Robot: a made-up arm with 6 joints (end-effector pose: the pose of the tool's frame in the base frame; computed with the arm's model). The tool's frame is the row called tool. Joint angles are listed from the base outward.
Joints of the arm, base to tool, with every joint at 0 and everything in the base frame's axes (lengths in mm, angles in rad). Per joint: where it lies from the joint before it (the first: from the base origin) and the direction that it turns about. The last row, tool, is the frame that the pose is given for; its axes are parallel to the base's.
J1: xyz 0 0 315.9 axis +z
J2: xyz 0 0 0 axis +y
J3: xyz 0 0 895.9 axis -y
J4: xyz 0 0 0 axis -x
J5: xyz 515.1 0 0 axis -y
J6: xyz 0 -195.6 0 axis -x
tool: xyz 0 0 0
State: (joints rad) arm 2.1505 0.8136 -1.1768 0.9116 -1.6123 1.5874
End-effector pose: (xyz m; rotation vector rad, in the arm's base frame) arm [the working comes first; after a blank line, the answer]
Working (the frame after each row of the table, in the pose's form):
after J1: 0.0000 0.0000 0.3159 0.0000 0.0000 2.1505
after J2: 0.0000 0.0000 0.3159 -0.8658 0.4680 2.0097
after J3: -0.3567 0.5447 0.9313 -2.0001 1.0811 1.2979
after J4: -0.3567 0.5447 0.9313 2.3057 -0.4376 -1.7980
after J5: -0.2417 0.3692 0.4609 2.7685 -0.1004 0.4010
after J6: -0.2188 0.5529 0.3979 1.1991 -0.2676 0.1575

-0.2188 0.5529 0.3979 1.1991 -0.2676 0.1575
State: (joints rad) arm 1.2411 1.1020 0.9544 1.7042 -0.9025 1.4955
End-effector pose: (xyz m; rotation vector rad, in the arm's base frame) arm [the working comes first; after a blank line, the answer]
Working (the frame after each row of the table, in the pose's form):
after J1: 0.0000 0.0000 0.3159 0.0000 0.0000 1.2411
after J2: 0.0000 0.0000 0.3159 -0.6799 0.9513 1.1065
after J3: 0.2588 0.7562 0.7207 -0.0916 0.1281 1.2387
after J4: 0.2588 0.7562 0.7207 -1.5438 -0.9592 1.0317
after J5: 0.4237 1.2383 0.6449 -1.7468 -0.3175 0.2424
after J6: 0.4083 1.2737 0.8367 2.9763 0.5246 0.0504

0.4083 1.2737 0.8367 2.9763 0.5246 0.0504
